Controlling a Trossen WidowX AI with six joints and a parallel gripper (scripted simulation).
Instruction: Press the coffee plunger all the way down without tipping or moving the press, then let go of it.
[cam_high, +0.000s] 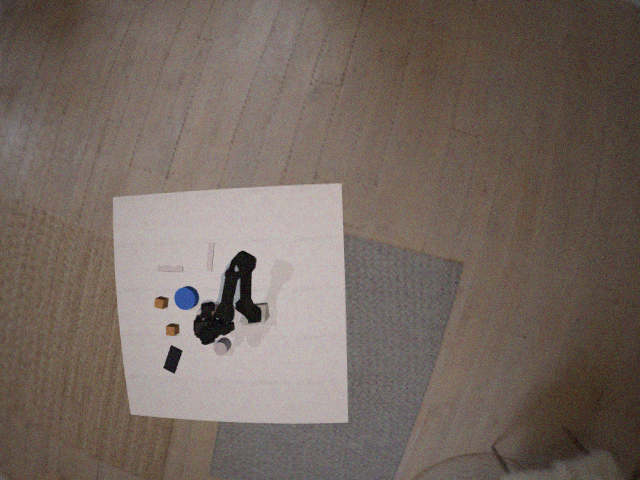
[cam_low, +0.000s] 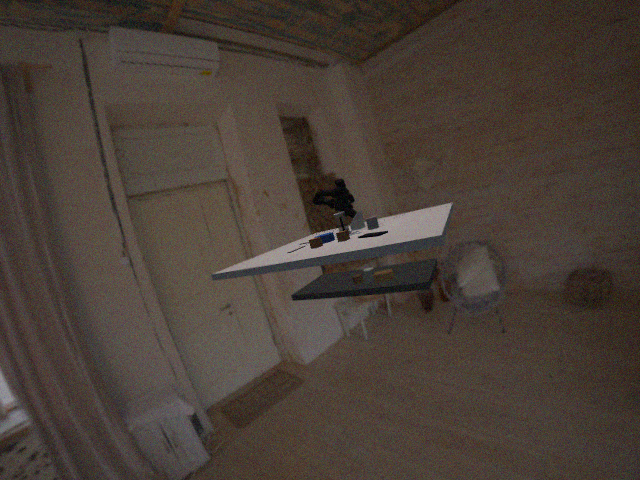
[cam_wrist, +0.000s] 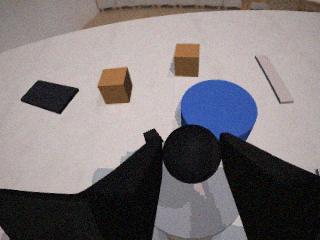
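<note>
Now: the coffee press 10 mm to the left of my gripper tip and 90 mm below it. The rest, counted from my gripper tip: grey cylinder (30 mm behind, 190 mm to the left, 150 mm below); then blue disc (130 mm ahead, 80 mm to the right, 160 mm below); then black flat plate (300 mm ahead, 250 mm to the left, 180 mm below).
</note>
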